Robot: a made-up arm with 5 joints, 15 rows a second.
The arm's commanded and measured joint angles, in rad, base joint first. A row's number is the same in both.
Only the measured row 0 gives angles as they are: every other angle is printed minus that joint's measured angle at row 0.
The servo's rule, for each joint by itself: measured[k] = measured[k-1] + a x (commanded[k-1-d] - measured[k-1]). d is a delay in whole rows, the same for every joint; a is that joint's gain. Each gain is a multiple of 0.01, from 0.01 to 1. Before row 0 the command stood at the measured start. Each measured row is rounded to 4 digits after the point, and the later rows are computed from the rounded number. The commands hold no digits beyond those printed.
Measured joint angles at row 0:
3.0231 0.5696 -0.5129 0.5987 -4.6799
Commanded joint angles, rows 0 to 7:
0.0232 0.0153 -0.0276 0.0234 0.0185
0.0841 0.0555 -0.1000 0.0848 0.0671
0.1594 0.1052 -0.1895 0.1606 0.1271
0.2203 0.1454 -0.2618 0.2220 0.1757
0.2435 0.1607 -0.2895 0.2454 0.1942
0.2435 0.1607 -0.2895 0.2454 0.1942
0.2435 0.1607 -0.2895 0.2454 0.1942
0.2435 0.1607 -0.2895 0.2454 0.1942
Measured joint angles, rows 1 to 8:
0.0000 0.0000 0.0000 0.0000 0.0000
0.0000 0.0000 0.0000 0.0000 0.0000
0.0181 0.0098 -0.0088 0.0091 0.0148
0.0696 0.0390 -0.0380 0.0386 0.0566
0.1396 0.0814 -0.0865 0.0862 0.1130
0.2025 0.1224 -0.1426 0.1392 0.1632
0.2345 0.1469 -0.1896 0.1806 0.1880
0.2415 0.1557 -0.2216 0.2059 0.1930
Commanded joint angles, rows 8 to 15:
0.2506 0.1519 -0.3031 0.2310 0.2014
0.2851 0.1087 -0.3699 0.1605 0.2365
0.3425 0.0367 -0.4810 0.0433 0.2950
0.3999 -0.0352 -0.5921 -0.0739 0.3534
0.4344 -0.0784 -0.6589 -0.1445 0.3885
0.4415 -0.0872 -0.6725 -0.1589 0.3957
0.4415 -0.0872 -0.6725 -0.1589 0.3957
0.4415 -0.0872 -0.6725 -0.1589 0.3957
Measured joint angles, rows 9 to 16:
0.2431 0.1589 -0.2433 0.2213 0.1940
0.2434 0.1601 -0.2581 0.2307 0.1942
0.2490 0.1549 -0.2725 0.2308 0.2000
0.2772 0.1253 -0.3037 0.2034 0.2292
0.3281 0.0686 -0.3604 0.1410 0.2818
0.3841 0.0022 -0.4345 0.0572 0.3391
0.4233 -0.0494 -0.5063 -0.0215 0.3786
0.4375 -0.0736 -0.5595 -0.0751 0.3923

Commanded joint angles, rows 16 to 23:
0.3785 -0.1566 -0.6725 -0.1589 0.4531
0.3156 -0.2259 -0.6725 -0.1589 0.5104
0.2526 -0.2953 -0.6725 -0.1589 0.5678
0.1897 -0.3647 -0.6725 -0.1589 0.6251
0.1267 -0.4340 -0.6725 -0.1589 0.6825
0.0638 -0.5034 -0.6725 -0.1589 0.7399
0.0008 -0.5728 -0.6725 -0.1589 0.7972
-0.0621 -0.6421 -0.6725 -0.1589 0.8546
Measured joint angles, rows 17 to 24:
0.4406 -0.0823 -0.5957 -0.1078 0.3950
0.4413 -0.0854 -0.6203 -0.1277 0.3956
0.3923 -0.1310 -0.6370 -0.1399 0.4416
0.3325 -0.1917 -0.6484 -0.1473 0.4966
0.2702 -0.2580 -0.6561 -0.1518 0.5536
0.2074 -0.3263 -0.6613 -0.1546 0.6108
0.1445 -0.3952 -0.6649 -0.1563 0.6682
0.0816 -0.4644 -0.6673 -0.1573 0.7256

